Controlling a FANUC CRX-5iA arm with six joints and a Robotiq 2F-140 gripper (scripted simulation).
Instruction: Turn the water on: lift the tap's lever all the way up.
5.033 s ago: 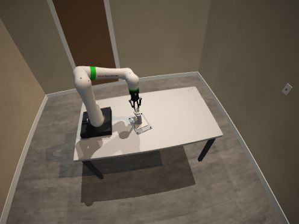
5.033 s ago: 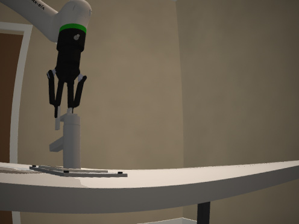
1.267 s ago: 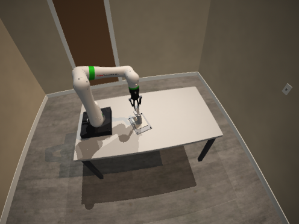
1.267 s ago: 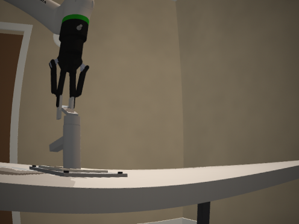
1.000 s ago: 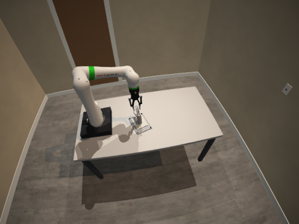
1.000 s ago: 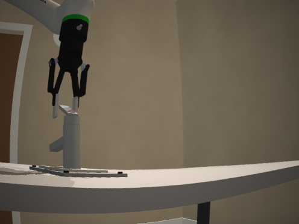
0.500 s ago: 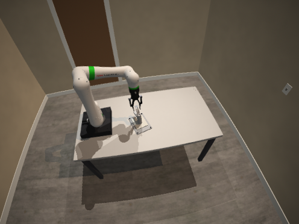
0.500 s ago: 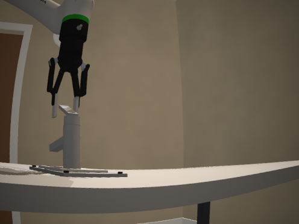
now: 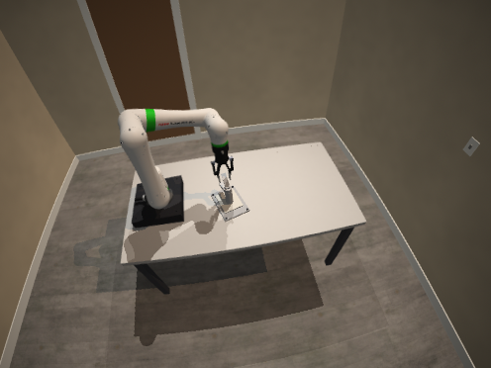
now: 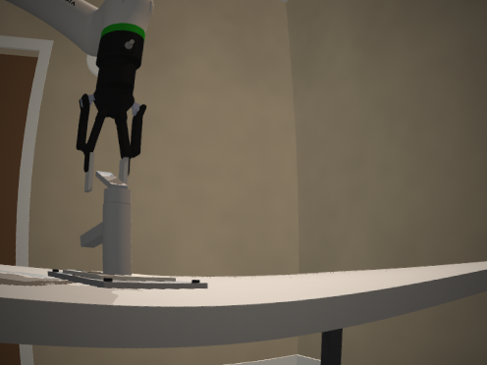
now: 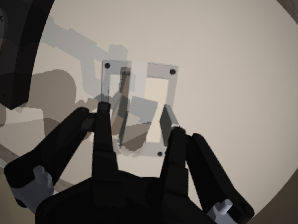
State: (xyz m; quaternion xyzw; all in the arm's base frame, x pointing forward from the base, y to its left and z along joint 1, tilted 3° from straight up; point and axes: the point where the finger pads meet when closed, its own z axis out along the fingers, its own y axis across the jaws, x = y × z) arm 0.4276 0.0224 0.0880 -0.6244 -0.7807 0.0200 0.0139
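My hand is 20 mm to the left of the tap lever, 10 mm short of it and 10 mm above it. Also, from my hand: square metal base plate 170 mm below, 60 mm to the right, 10 mm ahead; then tap 70 mm below, 40 mm to the right, 10 mm ahead.
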